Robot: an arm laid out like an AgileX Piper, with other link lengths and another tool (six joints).
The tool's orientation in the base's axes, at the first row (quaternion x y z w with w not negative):
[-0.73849, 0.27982, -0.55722, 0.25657]
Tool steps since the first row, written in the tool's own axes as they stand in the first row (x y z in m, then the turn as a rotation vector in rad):
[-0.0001, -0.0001, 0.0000, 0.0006, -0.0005, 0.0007]
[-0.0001, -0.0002, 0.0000, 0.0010, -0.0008, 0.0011]
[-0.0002, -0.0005, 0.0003, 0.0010, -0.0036, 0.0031]
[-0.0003, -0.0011, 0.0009, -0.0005, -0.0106, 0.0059]
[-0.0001, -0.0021, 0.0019, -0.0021, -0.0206, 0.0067]
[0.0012, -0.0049, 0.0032, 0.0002, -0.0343, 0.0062]
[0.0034, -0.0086, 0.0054, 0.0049, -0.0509, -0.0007]
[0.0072, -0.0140, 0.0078, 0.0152, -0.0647, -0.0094]
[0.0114, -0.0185, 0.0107, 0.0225, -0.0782, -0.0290]
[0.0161, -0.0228, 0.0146, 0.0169, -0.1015, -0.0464]
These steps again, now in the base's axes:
[0.0000, 0.0001, 0.0000, 0.0009, 0.0000, 0.0006]
[0.0000, 0.0002, 0.0001, 0.0014, -0.0001, 0.0010]
[0.0003, 0.0005, 0.0001, 0.0037, 0.0021, 0.0024]
[0.0009, 0.0011, 0.0003, 0.0069, 0.0083, 0.0055]
[0.0021, 0.0017, 0.0009, 0.0086, 0.0166, 0.0111]
[0.0040, 0.0029, 0.0034, 0.0104, 0.0247, 0.0223]
[0.0071, 0.0041, 0.0069, 0.0069, 0.0328, 0.0387]
[0.0109, 0.0055, 0.0126, 0.0025, 0.0348, 0.0573]
[0.0152, 0.0059, 0.0179, -0.0131, 0.0380, 0.0765]
[0.0206, 0.0059, 0.0231, -0.0282, 0.0573, 0.0931]

